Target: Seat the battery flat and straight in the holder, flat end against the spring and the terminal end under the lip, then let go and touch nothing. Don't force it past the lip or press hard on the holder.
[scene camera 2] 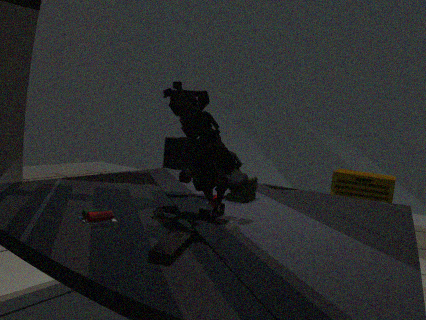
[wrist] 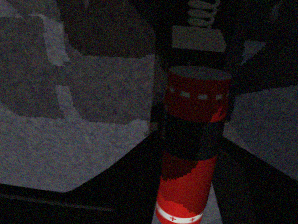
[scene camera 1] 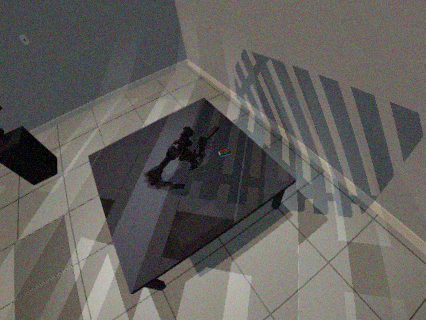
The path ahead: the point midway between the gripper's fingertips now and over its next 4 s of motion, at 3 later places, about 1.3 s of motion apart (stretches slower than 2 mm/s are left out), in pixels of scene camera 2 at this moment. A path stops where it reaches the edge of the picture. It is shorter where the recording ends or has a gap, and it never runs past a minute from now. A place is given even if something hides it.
My gripper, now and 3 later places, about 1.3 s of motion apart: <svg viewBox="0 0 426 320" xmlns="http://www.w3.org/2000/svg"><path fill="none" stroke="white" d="M215 204L213 207L212 210L212 213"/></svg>
